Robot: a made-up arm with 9 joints.
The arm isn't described. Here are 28 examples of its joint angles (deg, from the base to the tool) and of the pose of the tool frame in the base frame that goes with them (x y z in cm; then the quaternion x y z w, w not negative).
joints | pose
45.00 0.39 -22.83 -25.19 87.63 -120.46 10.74 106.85 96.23 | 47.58 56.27 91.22 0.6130 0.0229 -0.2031 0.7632
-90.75 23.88 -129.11 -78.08 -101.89 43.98 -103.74 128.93 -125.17 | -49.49 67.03 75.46 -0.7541 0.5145 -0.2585 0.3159
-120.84 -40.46 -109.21 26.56 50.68 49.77 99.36 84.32 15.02 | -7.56 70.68 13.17 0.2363 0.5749 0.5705 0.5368
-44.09 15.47 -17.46 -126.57 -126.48 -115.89 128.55 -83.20 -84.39 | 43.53 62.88 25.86 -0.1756 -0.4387 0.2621 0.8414
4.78 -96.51 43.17 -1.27 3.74 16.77 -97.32 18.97 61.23 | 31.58 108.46 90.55 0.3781 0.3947 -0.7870 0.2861
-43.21 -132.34 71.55 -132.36 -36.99 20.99 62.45 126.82 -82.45 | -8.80 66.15 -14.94 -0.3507 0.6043 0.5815 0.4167
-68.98 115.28 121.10 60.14 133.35 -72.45 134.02 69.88 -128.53 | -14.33 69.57 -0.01 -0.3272 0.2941 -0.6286 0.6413
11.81 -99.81 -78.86 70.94 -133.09 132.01 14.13 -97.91 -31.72 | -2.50 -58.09 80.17 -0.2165 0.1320 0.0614 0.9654
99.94 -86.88 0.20 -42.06 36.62 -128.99 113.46 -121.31 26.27 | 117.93 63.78 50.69 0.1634 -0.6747 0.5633 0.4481
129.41 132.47 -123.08 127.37 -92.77 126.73 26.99 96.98 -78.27 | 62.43 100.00 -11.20 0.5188 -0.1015 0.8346 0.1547
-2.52 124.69 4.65 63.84 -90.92 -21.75 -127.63 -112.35 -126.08 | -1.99 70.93 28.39 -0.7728 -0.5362 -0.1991 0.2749
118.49 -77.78 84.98 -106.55 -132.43 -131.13 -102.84 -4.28 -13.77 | -2.60 103.76 -17.24 0.8664 0.3542 0.2519 0.2458
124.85 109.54 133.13 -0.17 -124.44 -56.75 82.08 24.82 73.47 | -0.35 17.99 5.53 -0.2512 0.5688 -0.6839 0.3817
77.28 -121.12 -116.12 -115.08 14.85 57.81 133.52 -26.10 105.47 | -1.72 62.15 110.12 -0.9785 -0.1143 -0.1324 0.1094
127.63 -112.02 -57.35 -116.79 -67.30 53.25 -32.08 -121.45 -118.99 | 22.10 24.35 83.55 0.0228 -0.6663 0.4867 0.5645
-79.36 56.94 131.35 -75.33 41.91 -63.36 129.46 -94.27 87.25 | 15.74 35.77 101.69 -0.4171 -0.7148 0.4606 0.3207
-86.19 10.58 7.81 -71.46 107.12 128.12 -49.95 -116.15 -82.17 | -73.63 92.48 17.68 -0.8418 -0.2453 0.4318 0.2113
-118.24 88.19 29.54 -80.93 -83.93 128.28 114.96 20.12 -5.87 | -41.40 8.73 20.55 -0.7042 -0.2714 -0.6505 0.0860
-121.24 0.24 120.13 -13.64 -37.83 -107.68 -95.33 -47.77 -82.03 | -69.47 -16.80 -28.39 0.4701 -0.7860 -0.3859 0.1109
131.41 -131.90 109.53 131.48 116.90 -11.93 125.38 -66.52 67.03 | 27.36 -43.08 74.39 -0.6910 -0.2977 0.0080 0.6587
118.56 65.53 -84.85 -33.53 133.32 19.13 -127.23 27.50 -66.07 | 82.13 0.63 81.81 -0.9405 -0.0144 -0.0709 0.3320
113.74 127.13 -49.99 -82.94 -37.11 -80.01 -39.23 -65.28 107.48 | 25.34 95.28 19.27 0.2343 -0.9299 -0.1486 0.2416
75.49 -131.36 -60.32 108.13 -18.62 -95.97 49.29 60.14 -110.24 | 71.75 -9.54 0.88 0.5134 -0.1312 0.1850 0.8277
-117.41 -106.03 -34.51 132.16 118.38 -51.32 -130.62 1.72 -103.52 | -115.18 55.40 -19.19 0.0284 0.9491 -0.0320 0.3121
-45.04 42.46 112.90 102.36 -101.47 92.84 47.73 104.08 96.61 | -25.60 3.14 29.24 0.8962 -0.1576 -0.3559 0.2130
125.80 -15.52 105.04 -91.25 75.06 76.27 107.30 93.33 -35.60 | -6.41 4.96 -31.05 -0.3463 -0.7523 0.5459 0.1266
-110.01 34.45 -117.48 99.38 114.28 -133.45 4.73 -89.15 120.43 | 20.72 3.97 -0.73 0.6293 0.0925 -0.6897 0.3460
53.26 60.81 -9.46 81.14 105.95 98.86 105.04 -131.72 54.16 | 120.07 63.35 78.24 -0.5657 0.7207 0.3909 0.0877
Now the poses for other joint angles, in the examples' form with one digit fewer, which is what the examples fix.
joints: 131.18 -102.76 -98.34 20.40 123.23 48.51 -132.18 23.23 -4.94
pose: 23.5 105.6 -72.1 0.335 0.084 0.725 0.596
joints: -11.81 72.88 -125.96 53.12 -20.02 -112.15 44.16 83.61 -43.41
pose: -67.2 65.2 31.9 -0.462 -0.415 -0.532 0.575
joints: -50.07 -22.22 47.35 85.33 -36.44 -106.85 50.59 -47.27 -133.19
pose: -30.6 115.2 45.0 0.505 -0.139 0.770 0.364
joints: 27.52 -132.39 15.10 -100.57 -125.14 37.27 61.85 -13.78 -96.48
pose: 75.6 6.2 26.2 0.199 -0.668 -0.104 0.709
